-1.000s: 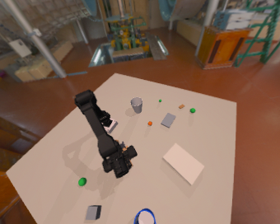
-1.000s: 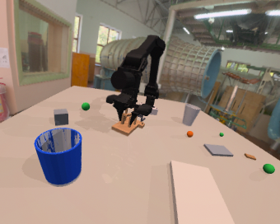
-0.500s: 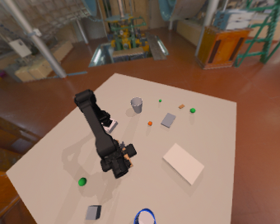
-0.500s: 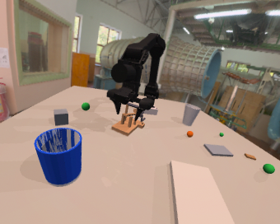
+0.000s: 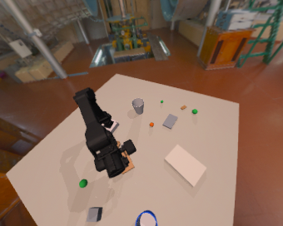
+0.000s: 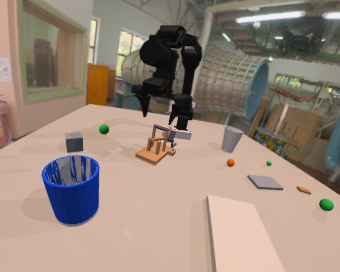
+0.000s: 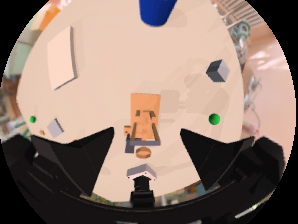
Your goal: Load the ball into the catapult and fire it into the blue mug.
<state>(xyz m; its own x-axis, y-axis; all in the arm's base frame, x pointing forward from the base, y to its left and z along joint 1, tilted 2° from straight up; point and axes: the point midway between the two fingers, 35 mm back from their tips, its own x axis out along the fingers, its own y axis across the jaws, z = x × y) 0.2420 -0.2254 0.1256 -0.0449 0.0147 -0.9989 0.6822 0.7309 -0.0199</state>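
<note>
The orange ball is 80 mm ahead of my gripper tip, 320 mm to the left of it and 120 mm below it. Round my gripper tip: green ball: 200 mm behind, 170 mm to the right, 120 mm below; grey cube: 60 mm behind, 260 mm to the right, 110 mm below; wooden catapult: 40 mm behind, 60 mm to the left, 90 mm below.
</note>
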